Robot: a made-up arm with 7 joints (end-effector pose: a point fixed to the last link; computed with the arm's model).
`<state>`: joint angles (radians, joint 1 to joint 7).
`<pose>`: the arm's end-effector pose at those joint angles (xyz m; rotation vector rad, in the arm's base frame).
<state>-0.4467 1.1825 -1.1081 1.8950 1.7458 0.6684 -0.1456</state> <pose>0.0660 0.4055 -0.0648 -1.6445 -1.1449 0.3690</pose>
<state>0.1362 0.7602 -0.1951 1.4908 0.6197 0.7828 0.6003</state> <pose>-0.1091 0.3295 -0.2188 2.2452 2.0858 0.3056</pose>
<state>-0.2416 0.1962 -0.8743 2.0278 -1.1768 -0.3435 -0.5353</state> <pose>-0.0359 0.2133 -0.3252 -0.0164 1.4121 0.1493</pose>
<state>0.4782 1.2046 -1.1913 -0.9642 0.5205 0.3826 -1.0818</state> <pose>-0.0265 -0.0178 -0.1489 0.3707 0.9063 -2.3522</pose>
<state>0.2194 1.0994 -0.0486 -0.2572 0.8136 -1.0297 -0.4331</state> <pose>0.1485 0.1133 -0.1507 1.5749 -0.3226 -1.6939</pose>
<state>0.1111 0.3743 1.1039 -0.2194 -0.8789 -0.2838 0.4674</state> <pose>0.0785 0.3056 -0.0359 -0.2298 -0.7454 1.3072</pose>
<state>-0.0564 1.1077 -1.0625 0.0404 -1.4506 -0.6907 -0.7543</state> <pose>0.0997 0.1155 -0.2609 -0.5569 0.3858 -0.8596</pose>
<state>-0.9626 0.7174 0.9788 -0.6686 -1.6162 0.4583 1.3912</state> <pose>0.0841 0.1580 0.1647 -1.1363 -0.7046 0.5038</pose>
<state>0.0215 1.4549 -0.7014 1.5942 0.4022 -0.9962 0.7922</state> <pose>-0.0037 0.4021 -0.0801 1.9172 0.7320 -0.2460</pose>
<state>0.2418 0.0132 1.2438 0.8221 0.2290 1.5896 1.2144</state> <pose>-0.1444 0.1529 -0.2828 -0.4134 -2.6315 -0.9391</pose>
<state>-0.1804 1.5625 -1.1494 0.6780 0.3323 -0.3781 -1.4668</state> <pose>0.0787 0.3310 -0.1924 -0.6361 -2.4801 1.8059</pose>
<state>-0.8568 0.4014 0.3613 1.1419 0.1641 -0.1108 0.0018</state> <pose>0.3010 0.1825 -0.2007 0.2528 0.3793 0.2737</pose>
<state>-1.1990 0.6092 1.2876 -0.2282 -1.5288 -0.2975 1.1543</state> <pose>0.0783 0.2952 0.1037 -2.2631 -1.2249 0.5178</pose>
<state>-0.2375 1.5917 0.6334 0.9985 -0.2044 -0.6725 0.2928</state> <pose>0.1434 0.3637 0.0984 1.1920 -0.5993 0.9731</pose>
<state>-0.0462 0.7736 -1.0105 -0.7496 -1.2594 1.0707 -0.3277</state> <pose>0.0288 -0.0513 -0.1477 -0.5574 1.5203 -1.7744</pose>
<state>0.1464 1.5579 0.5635 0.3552 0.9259 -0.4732 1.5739</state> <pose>0.2163 0.2847 0.0224 1.8917 -1.5973 0.5144</pose>
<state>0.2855 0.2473 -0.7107 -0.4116 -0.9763 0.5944 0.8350</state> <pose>0.0844 -0.0690 -0.1842 -0.3531 1.2534 -0.1135</pose>
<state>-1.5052 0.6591 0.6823 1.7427 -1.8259 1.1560 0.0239</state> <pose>0.3467 0.1370 -0.0570 -2.1443 0.4999 -0.6972</pose>
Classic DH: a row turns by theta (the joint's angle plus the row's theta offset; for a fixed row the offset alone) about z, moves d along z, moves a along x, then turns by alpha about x. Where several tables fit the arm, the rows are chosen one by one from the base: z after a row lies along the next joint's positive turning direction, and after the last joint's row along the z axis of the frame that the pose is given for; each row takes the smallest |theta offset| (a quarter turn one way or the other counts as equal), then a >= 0, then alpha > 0; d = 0 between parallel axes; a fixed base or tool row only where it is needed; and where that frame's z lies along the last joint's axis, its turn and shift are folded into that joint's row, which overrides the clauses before.
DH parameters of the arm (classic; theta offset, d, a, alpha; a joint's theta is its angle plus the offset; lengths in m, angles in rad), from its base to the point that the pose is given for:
base (fixed): -0.071 0 0 -1.3004
joint 1: -1.3111 0.057 -0.0207 -1.5708
joint 2: 1.2915 0 -0.0042 1.5708
joint 3: 1.5708 -0.1387 0.0136 -1.5708
joint 4: 1.5708 0.0022 0.0118 1.5708
joint 5: 0 0.1781 0 -1.5708
joint 6: -1.5708 0 0.0558 1.5708
joint 7: 0 0 0 0

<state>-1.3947 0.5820 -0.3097 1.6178 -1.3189 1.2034 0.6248</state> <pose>0.3153 0.1446 -0.1400 -0.4196 1.5793 0.5125</pose>
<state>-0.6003 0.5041 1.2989 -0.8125 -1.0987 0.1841 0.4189</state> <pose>0.0550 0.2030 0.1143 -0.4826 -1.4200 0.5520</pose>
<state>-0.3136 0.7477 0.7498 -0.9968 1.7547 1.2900 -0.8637</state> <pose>0.0572 0.1342 0.0998 0.8497 0.0115 1.6426</pose>
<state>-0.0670 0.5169 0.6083 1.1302 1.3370 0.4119 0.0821</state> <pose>0.0192 0.3021 -0.2810 1.4476 1.7494 0.2559</pose>
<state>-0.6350 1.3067 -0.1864 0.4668 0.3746 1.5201 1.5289</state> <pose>0.2196 0.2946 -0.0168 -2.0569 -0.1432 -2.1553</pose>
